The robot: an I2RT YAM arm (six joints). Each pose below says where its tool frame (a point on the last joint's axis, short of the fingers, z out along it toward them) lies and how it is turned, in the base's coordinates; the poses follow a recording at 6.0 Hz.
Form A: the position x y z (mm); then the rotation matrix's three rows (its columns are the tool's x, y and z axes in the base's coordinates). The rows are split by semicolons.
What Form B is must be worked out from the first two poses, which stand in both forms.
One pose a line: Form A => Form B
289 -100 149; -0.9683 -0.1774 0.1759; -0.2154 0.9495 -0.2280; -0.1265 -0.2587 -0.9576 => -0.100 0.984 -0.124 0.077 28.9 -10.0 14.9
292 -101 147; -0.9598 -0.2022 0.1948; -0.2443 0.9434 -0.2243; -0.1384 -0.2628 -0.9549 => -0.114 0.982 -0.124 0.085 29.2 -10.1 14.7
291 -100 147; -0.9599 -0.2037 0.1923; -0.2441 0.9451 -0.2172; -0.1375 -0.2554 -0.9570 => -0.114 0.983 -0.120 0.084 29.1 -10.0 14.7
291 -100 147; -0.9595 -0.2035 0.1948; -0.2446 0.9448 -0.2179; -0.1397 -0.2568 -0.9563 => -0.114 0.982 -0.121 0.085 29.1 -10.0 14.7
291 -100 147; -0.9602 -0.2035 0.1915; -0.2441 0.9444 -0.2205; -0.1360 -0.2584 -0.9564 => -0.114 0.982 -0.122 0.083 29.1 -10.0 14.7
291 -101 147; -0.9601 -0.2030 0.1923; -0.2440 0.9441 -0.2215; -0.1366 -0.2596 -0.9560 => -0.114 0.982 -0.122 0.084 29.1 -10.1 14.7
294 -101 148; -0.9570 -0.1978 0.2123; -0.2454 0.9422 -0.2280; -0.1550 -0.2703 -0.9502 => -0.113 0.981 -0.127 0.094 29.4 -10.1 14.8
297 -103 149; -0.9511 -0.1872 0.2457; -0.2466 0.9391 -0.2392; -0.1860 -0.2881 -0.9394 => -0.111 0.978 -0.135 0.110 29.7 -10.3 14.9
